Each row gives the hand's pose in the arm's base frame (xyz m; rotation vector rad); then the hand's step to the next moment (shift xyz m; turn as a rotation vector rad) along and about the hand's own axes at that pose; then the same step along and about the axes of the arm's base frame.
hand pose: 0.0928 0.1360 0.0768 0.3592 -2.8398 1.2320
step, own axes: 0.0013 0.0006 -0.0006 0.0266 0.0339 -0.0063
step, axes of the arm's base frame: -0.0014 0.0006 0.0001 -0.0338 0.0216 -0.0170
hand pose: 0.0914 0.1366 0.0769 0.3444 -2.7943 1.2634
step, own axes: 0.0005 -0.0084 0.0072 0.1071 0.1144 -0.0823
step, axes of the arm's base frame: 0.0017 -0.0108 0.0015 -0.1333 0.1155 -0.0143
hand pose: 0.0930 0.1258 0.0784 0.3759 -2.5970 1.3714
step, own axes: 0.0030 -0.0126 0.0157 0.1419 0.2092 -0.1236
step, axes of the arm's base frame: 0.0003 -0.0203 0.0019 -0.1936 0.1964 -0.0559
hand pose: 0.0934 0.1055 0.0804 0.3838 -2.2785 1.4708
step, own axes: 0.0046 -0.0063 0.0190 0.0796 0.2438 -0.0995
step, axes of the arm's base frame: -0.0048 -0.0200 0.0003 -0.1580 0.1894 -0.1218
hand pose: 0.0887 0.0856 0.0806 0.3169 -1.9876 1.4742
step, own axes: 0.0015 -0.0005 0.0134 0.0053 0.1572 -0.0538
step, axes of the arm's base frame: -0.0055 -0.0123 -0.0010 -0.0701 0.1045 -0.1086
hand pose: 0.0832 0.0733 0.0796 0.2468 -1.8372 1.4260
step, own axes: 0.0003 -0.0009 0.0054 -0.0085 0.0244 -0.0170
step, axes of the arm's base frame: -0.0021 -0.0050 0.0005 -0.0006 0.0211 -0.0226
